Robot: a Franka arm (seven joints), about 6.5 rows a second.
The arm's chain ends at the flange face. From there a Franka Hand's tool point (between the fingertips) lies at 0.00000 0.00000 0.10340 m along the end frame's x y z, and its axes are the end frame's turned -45 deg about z.
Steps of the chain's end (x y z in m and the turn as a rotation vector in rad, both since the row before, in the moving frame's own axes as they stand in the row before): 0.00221 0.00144 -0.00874 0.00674 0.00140 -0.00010; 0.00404 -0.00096 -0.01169 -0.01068 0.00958 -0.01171; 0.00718 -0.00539 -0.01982 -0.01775 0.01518 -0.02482; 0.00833 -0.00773 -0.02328 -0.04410 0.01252 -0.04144; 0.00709 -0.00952 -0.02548 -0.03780 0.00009 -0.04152; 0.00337 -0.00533 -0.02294 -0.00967 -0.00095 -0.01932
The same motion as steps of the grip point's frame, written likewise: 0.00114 0.00219 -0.00874 0.00378 0.00576 -0.00010; 0.00346 0.00366 -0.01170 -0.01433 -0.00078 -0.01171; 0.00873 0.00368 -0.01985 -0.02329 -0.00182 -0.02482; 0.00913 0.00461 -0.02339 -0.04004 -0.02233 -0.04144; 0.00905 0.00111 -0.02555 -0.02679 -0.02666 -0.04152; 0.00538 -0.00074 -0.02294 -0.00617 -0.00751 -0.01932
